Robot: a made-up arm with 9 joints. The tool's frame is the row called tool.
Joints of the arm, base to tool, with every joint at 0 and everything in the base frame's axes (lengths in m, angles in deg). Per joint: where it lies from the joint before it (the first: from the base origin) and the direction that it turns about. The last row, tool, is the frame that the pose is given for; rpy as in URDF.
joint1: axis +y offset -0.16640 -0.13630 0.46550
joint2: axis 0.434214 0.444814 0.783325 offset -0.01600 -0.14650 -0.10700
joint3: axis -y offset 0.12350 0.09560 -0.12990
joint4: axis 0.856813 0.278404 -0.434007 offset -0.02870 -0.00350 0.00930
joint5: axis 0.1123 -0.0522 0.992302 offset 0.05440 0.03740 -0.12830
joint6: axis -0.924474 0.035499 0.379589 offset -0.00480 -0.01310 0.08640
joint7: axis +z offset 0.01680 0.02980 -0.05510
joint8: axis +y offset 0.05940 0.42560 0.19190
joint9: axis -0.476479 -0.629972 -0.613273 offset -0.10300 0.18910 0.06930
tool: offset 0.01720 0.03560 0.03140 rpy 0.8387 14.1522 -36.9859
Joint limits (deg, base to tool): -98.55..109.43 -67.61..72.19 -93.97..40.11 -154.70..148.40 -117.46..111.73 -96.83..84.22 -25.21..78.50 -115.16..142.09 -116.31..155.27
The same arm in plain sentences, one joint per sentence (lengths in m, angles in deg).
The arm has nine revolute joints in a row. What follows holds with every joint at zero, and every direction is one of the base frame's.
The first joint sits 0.1664 m along -x and 0.1363 m along -y and 0.4655 m along +z from the base frame's origin and rotates about +y, from -98.55 to 109.43 deg.
The second joint sits 0.016 m along -x and 0.1465 m along -y and 0.107 m along -z from the first joint and rotates about the direction (0.434214, 0.444814, 0.783325), from -67.61 to 72.19 deg.
The third joint sits 0.1235 m along +x and 0.0956 m along +y and 0.1299 m along -z from the second joint and rotates about -y, from -93.97 to 40.11 deg.
The fourth joint sits 0.0287 m along -x and 0.0035 m along -y and 0.0093 m along +z from the third joint and rotates about the direction (0.856813, 0.278404, -0.434007), from -154.7 to 148.4 deg.
The fifth joint sits 0.0544 m along +x and 0.0374 m along +y and 0.1283 m along -z from the fourth joint and rotates about the direction (0.1123, -0.0522, 0.992302), from -117.46 to 111.73 deg.
The sixth joint sits 0.0048 m along -x and 0.0131 m along -y and 0.0864 m along +z from the fifth joint and rotates about the direction (-0.924474, 0.035499, 0.379589), from -96.83 to 84.22 deg.
The seventh joint sits 0.0168 m along +x and 0.0298 m along +y and 0.0551 m along -z from the sixth joint and rotates about +z, from -25.21 to 78.5 deg.
The eighth joint sits 0.0594 m along +x and 0.4256 m along +y and 0.1919 m along +z from the seventh joint and rotates about +y, from -115.16 to 142.09 deg.
The ninth joint sits 0.103 m along -x and 0.1891 m along +y and 0.0693 m along +z from the eighth joint and rotates about the direction (-0.476479, -0.629972, -0.613273), from -116.31 to 155.27 deg.
The tool frame, which is the frame that the pose is given for, sits 0.0172 m along +x and 0.0356 m along +y and 0.0314 m along +z from the ninth joint; its axes are the base frame's turned by roll 0.84, pitch 14.15 and yaw -36.99 deg (as in URDF: about the fixed x, then y, then z).

